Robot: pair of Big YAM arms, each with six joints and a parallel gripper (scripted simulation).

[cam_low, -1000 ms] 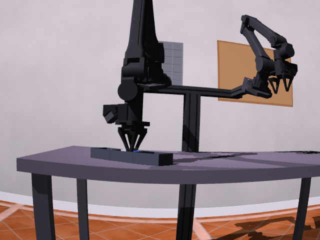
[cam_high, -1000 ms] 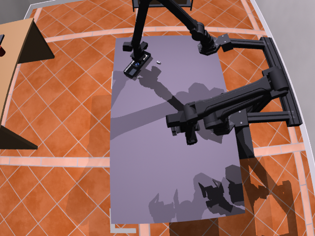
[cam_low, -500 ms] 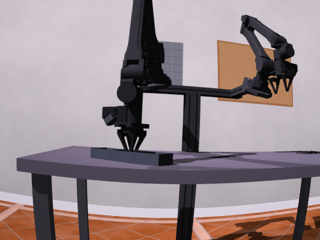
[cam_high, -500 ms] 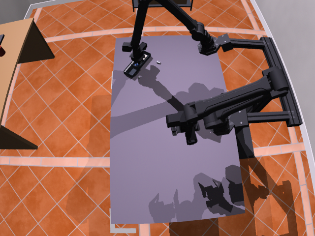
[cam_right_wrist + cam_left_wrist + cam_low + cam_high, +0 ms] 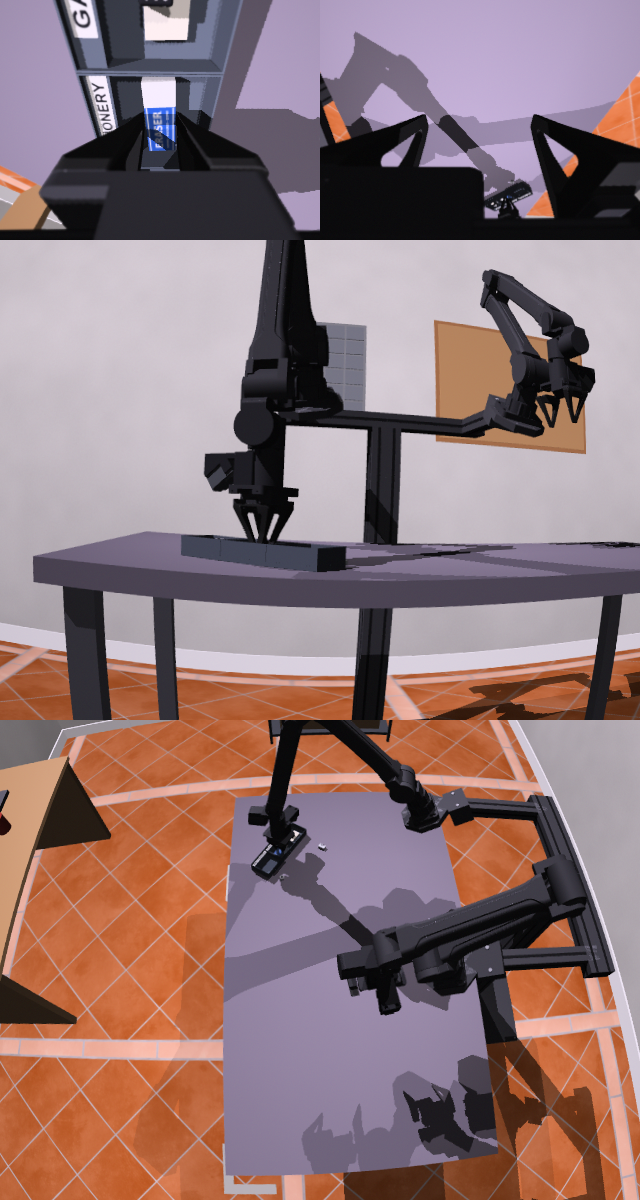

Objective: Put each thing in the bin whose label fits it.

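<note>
The bin row is 1 cm below my right hand. The rest, counted from my right hand: white card: 7 cm to the right, 5 cm behind, 2 cm below.
</note>
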